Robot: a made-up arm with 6 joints.
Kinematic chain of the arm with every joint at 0, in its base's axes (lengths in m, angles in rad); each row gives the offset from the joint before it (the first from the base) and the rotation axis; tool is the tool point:
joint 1: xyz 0 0 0.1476 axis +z
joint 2: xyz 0 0.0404 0 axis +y
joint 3: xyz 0 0 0.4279 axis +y
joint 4: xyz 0 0 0.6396 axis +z
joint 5: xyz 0 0 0 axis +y
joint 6: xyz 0 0 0.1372 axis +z
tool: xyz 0 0 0
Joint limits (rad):
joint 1: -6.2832..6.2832
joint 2: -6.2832..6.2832
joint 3: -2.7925..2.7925
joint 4: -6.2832..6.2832
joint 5: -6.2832..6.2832
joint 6: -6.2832..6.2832
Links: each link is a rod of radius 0.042 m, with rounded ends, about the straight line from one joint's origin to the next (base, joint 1, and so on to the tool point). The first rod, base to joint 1, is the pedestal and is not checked.
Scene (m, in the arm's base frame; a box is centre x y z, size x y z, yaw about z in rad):
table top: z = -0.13
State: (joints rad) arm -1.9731 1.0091 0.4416 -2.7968 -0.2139 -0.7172
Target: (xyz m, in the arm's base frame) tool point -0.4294 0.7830 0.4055
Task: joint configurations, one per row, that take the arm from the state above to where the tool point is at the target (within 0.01 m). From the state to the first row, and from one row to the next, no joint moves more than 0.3 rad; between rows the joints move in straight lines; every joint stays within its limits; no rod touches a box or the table.
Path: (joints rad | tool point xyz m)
1: -1.8388 0.8202 0.1754 -2.7960 -0.1581 -0.7172 | -0.2120 -0.9522 0.8441
2: -1.7046 0.6312 -0.0908 -2.7951 -0.1023 -0.7172 | -0.0437 -0.6632 1.1518
3: -1.5703 0.4423 -0.3570 -2.7943 -0.0465 -0.7172 | 0.0427 -0.2553 1.3076
4: -1.4360 0.2534 -0.6232 -2.7934 0.0093 -0.7172 | 0.0161 0.1784 1.2857
5: -1.3018 0.0644 -0.8894 -2.7926 0.0651 -0.7172 | -0.1098 0.5387 1.0954
6: -1.1675 -0.1245 -1.1556 -2.7917 0.1209 -0.7172 | -0.2824 0.7502 0.7797
7: -1.0332 -0.3134 -1.4218 -2.7909 0.1767 -0.7172 | -0.4294 0.7830 0.4055

